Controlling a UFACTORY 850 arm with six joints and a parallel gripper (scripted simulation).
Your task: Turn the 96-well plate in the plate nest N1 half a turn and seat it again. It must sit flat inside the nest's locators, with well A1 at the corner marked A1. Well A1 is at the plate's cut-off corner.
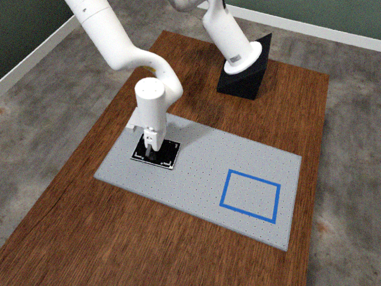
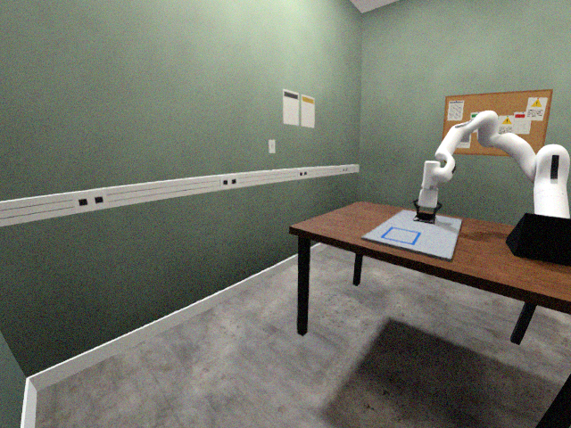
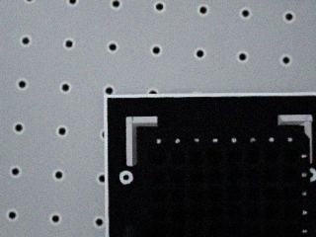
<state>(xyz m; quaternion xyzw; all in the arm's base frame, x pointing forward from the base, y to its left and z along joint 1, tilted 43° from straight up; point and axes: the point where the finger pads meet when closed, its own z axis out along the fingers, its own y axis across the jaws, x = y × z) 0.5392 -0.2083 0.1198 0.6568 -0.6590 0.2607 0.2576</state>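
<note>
My hand is 10 mm above the black 96-well plate. Also, from my hand: plate nest N1 (20 mm below).
</note>
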